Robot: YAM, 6 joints.
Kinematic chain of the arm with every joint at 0, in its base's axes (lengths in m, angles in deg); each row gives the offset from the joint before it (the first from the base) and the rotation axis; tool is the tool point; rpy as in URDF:
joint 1: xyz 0 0 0.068 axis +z
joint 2: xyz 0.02 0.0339 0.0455 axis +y
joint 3: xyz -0.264 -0.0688 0 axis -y
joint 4: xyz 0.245 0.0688 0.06 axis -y
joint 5: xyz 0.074 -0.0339 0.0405 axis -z
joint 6: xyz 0.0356 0 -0.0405 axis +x
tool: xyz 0 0 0 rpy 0 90 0
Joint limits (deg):
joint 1: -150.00..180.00
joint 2: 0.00..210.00
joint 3: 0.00..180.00
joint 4: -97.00..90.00
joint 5: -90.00..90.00
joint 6: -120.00..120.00
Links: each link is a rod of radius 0.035 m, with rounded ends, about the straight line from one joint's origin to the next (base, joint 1, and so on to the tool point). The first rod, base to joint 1, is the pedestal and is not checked.
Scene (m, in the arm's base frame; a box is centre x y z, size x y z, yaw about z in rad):
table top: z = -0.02
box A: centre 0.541 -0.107 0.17 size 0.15 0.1 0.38 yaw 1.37
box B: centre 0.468 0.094 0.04 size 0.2 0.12 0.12 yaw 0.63
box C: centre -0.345 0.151 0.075 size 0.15 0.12 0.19 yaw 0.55
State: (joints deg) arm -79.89 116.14 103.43 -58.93 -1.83 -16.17
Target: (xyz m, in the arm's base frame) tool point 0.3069 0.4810 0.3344
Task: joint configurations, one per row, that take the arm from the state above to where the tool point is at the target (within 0.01 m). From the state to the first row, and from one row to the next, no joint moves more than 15 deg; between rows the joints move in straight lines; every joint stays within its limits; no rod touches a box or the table.
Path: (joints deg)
1: -66.47 115.75 109.05 -60.38 -8.49 -22.28
2: -53.04 115.37 114.68 -61.83 -15.16 -28.38
3: -39.62 114.98 120.30 -63.27 -21.82 -34.49
4: -26.19 114.60 125.93 -64.72 -28.48 -40.60
5: -12.77 114.21 131.55 -66.17 -35.15 -46.71
6: 0.66 113.83 137.18 -67.62 -41.81 -52.81
7: 14.08 113.44 142.80 -69.07 -48.47 -58.92
8: 27.50 113.05 148.43 -70.51 -55.14 -65.03
9: 40.93 112.67 154.05 -71.96 -61.80 -71.14
10: 44.94 119.71 151.89 -58.42 -48.26 -57.40
11: 48.96 126.75 149.72 -44.88 -34.71 -43.65
12: 52.97 133.80 147.55 -31.33 -21.16 -29.91
13: 56.99 140.84 145.38 -17.79 -7.62 -16.17

